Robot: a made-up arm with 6 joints. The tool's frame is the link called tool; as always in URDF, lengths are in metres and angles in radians.
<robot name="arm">
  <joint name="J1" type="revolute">
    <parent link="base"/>
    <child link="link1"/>
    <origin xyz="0 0 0.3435" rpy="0 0 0"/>
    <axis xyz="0 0 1"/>
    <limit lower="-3.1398" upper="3.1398" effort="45" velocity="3"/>
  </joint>
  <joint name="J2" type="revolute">
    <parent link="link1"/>
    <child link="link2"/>
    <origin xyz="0 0 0" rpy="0 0 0"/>
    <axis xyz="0 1 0"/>
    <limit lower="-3.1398" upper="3.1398" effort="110" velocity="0.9"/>
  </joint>
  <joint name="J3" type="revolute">
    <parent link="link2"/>
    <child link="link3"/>
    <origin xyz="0 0 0.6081" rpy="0 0 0"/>
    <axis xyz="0 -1 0"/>
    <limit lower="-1.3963" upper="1.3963" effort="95" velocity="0.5"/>
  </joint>
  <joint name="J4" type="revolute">
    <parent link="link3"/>
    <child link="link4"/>
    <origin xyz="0 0 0" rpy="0 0 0"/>
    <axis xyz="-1 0 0"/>
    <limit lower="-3.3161" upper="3.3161" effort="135" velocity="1.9"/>
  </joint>
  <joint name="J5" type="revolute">
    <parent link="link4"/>
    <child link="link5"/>
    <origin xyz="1.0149 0 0" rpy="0 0 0"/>
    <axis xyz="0 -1 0"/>
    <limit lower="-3.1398" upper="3.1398" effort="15" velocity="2.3"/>
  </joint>
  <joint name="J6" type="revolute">
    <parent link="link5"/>
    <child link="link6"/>
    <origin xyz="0 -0.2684 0" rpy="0 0 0"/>
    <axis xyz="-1 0 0"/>
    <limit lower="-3.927" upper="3.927" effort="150" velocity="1.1"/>
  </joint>
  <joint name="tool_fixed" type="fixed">
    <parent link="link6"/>
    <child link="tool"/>
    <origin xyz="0 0 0" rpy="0 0 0"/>
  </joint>
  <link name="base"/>
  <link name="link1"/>
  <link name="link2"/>
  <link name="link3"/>
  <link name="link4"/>
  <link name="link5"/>
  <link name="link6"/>
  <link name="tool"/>
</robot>
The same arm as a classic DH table. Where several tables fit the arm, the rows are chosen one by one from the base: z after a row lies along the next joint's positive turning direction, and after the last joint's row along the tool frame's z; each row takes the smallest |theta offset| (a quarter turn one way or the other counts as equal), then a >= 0, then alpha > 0; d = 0 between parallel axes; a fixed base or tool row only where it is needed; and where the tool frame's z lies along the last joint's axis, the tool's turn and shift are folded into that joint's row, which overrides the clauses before.
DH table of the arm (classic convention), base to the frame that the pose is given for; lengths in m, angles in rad. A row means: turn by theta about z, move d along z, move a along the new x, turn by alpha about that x. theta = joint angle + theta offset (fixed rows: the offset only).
J1: a 0; alpha -1.5708; d 0.3435; theta_offset 0
J2: a 0.6081; alpha 3.1416; d 0; theta_offset -1.5708
J3: a 0; alpha -1.5708; d 0; theta_offset 0
J4: a 0; alpha 1.5708; d -1.0149; theta_offset 0
J5: a 0; alpha -1.5708; d 0.2684; theta_offset 0
J6: a 0; alpha 1.5708; d 0; theta_offset 1.5708
tool (fixed): a 0; alpha 0; d 0; theta_offset -1.5708
Joint limits (rad, base to tool): -3.1398..3.1398 -3.1398..3.1398 -1.3963..1.3963 -3.3161..3.3161 -3.1398..3.1398 -3.927..3.927

